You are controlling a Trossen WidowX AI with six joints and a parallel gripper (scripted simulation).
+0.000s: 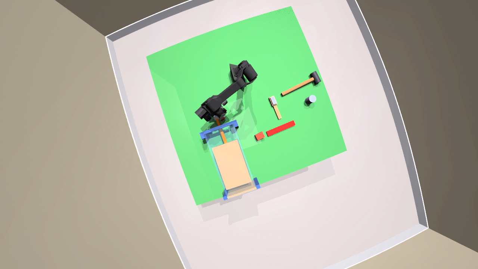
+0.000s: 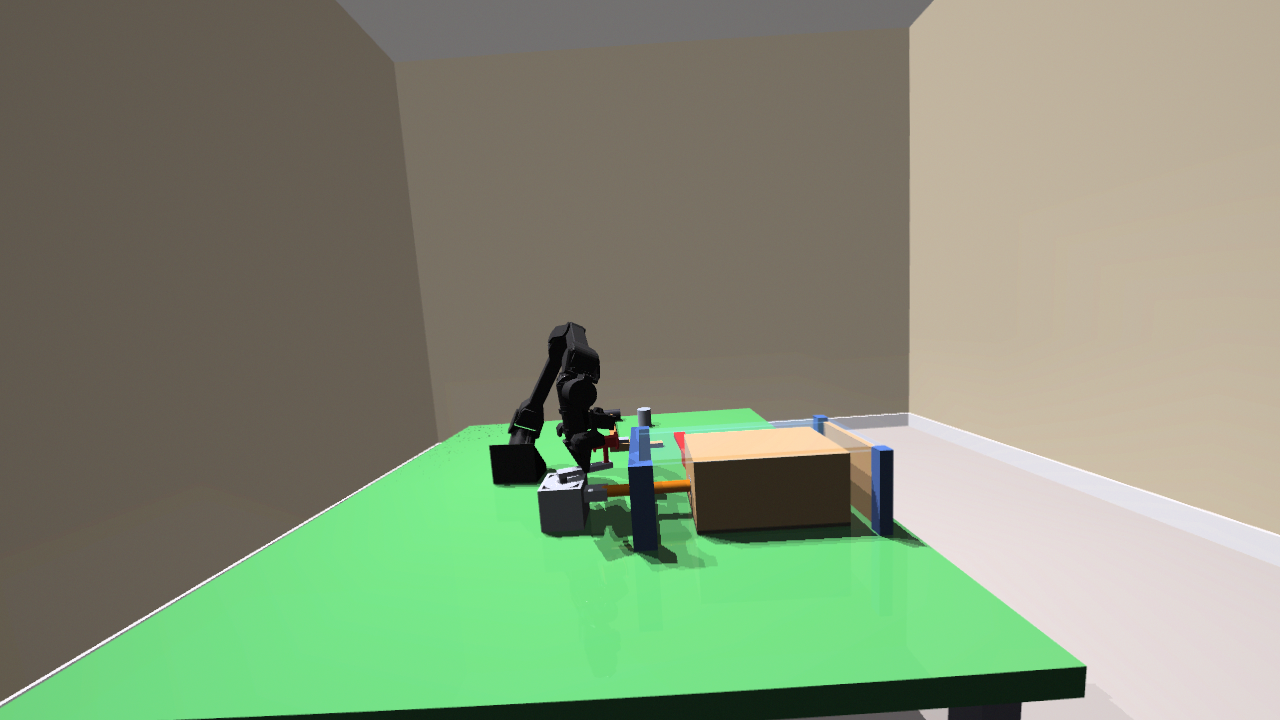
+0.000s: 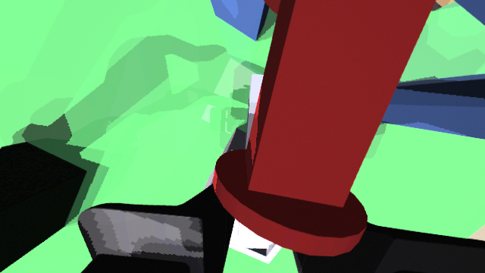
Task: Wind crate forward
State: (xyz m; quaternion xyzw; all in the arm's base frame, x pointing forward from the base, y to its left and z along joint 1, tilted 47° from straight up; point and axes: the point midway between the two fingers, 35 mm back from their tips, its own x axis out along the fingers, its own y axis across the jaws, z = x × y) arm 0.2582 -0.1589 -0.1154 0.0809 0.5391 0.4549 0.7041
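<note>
The red knob is 4 cm ahead of my gripper tip, 3 cm to the left of it and 4 cm above it. The rest, counted from my gripper tip: blue steel frame: 12 cm ahead, 1 cm above; then winch: 6 cm behind, 4 cm to the right, 7 cm below; then winch handle: 1 cm ahead, 1 cm to the left, 1 cm above.
</note>
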